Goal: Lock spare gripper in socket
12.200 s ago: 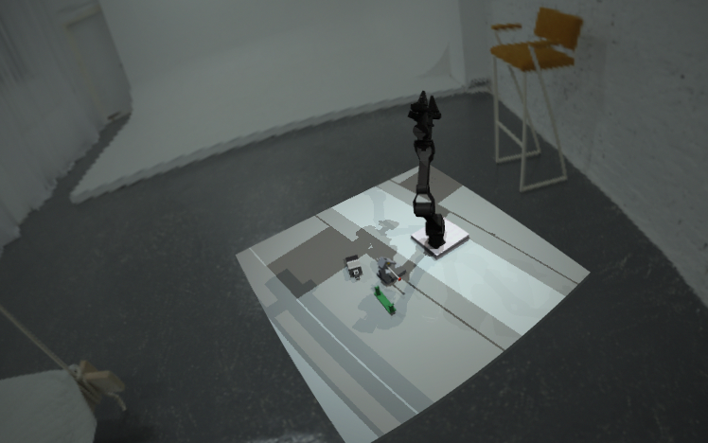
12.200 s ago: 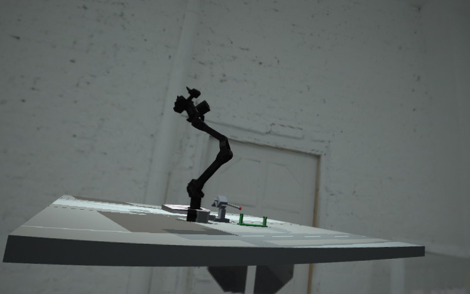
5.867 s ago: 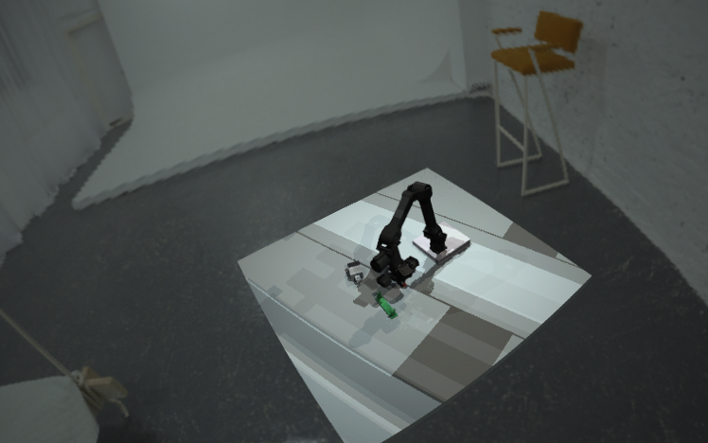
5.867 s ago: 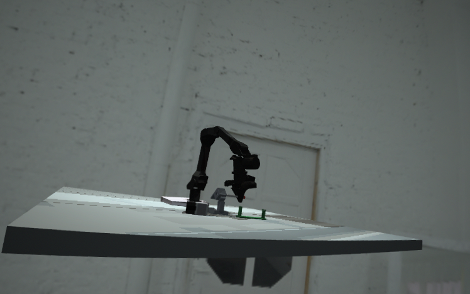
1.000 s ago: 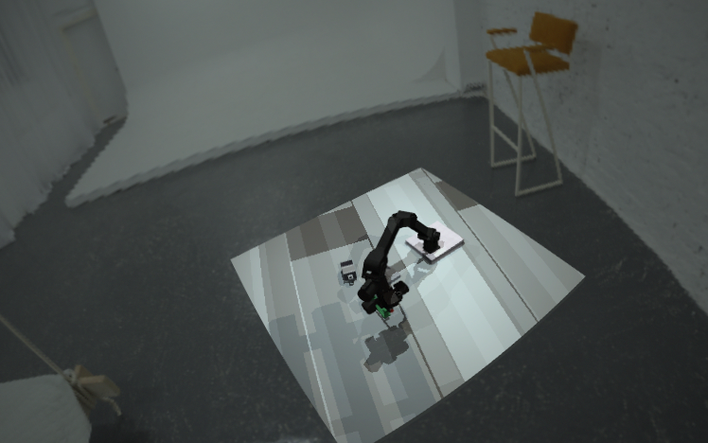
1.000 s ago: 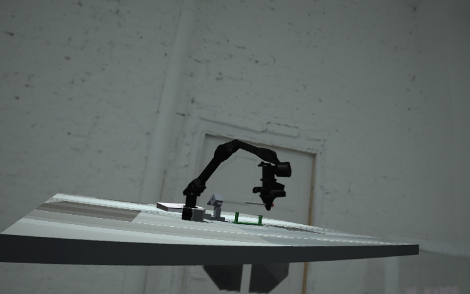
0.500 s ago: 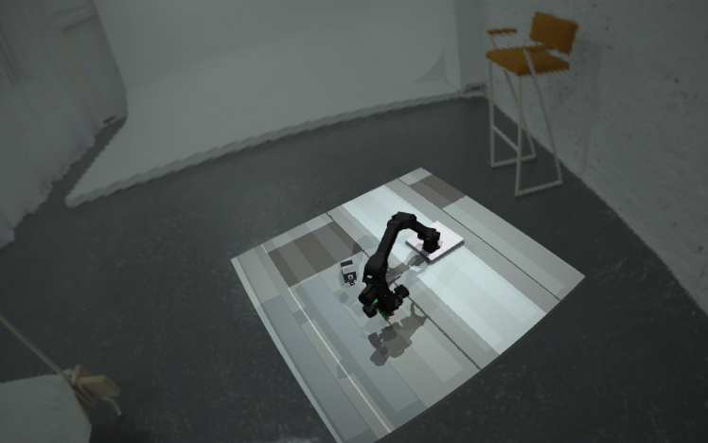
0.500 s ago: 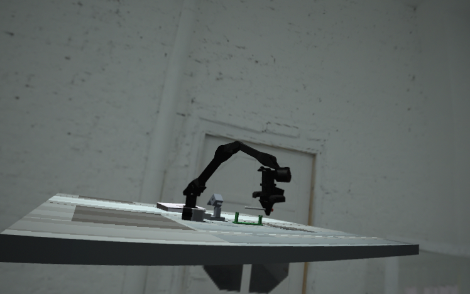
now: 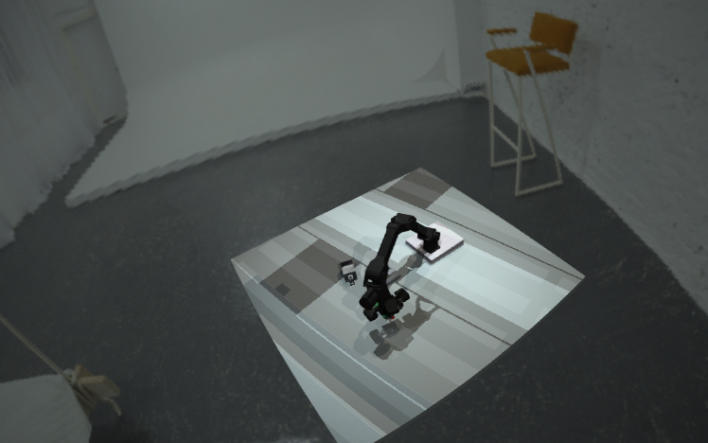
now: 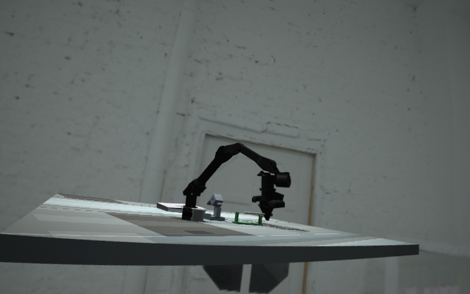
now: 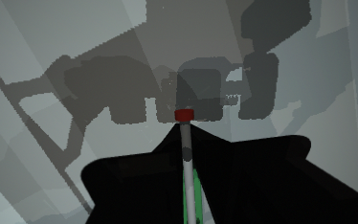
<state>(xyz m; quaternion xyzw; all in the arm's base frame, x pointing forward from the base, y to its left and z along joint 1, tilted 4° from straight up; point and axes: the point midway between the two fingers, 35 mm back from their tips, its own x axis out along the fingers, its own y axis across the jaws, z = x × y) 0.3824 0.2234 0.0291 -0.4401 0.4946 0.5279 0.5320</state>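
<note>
Right now my gripper tip is 10 cm to the left of the green cradle. The rest, counted from my gripper tip: spare gripper 35 cm to the right; grey mount stand 22 cm to the right, 10 cm behind, 3 cm above.
</note>
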